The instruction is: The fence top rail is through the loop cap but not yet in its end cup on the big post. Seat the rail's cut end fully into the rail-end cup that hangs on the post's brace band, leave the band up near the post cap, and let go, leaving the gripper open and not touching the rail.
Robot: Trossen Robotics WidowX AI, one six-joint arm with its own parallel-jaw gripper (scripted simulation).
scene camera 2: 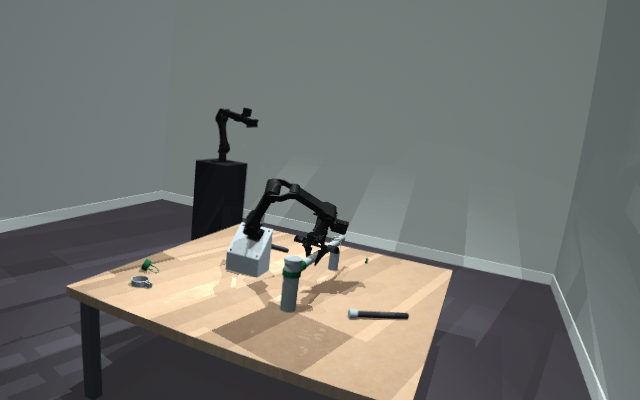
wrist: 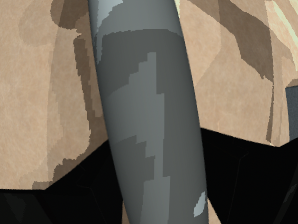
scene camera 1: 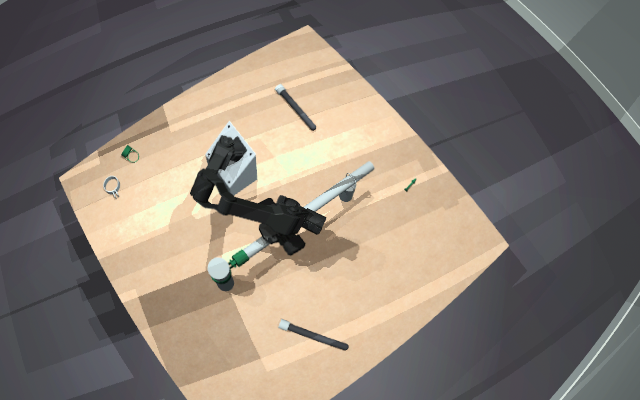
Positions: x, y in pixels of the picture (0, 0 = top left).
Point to a top rail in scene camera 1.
347, 182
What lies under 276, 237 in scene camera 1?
My gripper.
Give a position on a top rail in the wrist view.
149, 106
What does my gripper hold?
A top rail.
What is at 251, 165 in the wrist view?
My gripper.
